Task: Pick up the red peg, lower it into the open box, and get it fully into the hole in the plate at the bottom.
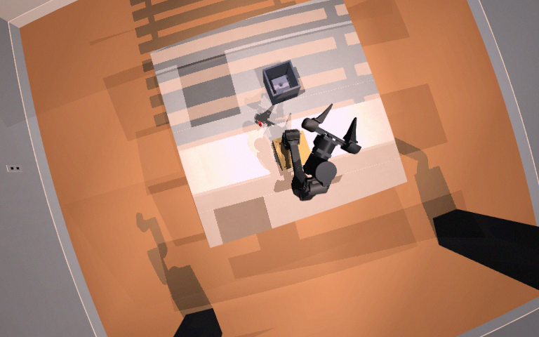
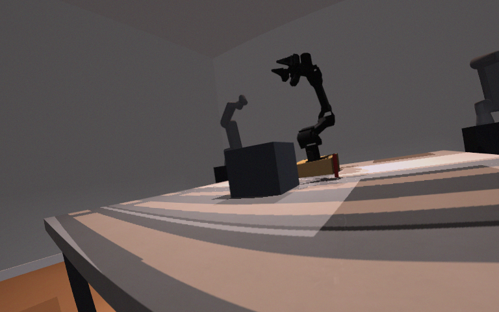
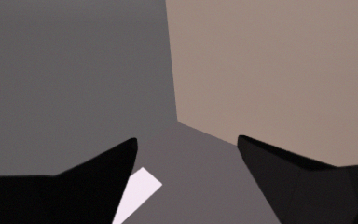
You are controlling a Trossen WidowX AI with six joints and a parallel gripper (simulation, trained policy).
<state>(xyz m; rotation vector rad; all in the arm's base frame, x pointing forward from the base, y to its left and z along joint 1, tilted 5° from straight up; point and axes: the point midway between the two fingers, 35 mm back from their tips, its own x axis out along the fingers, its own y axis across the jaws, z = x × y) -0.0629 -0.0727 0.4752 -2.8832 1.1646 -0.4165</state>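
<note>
Now: gripper tip 160 mm short of the red peg, 240 mm to the right of it and 510 mm above it.
</note>
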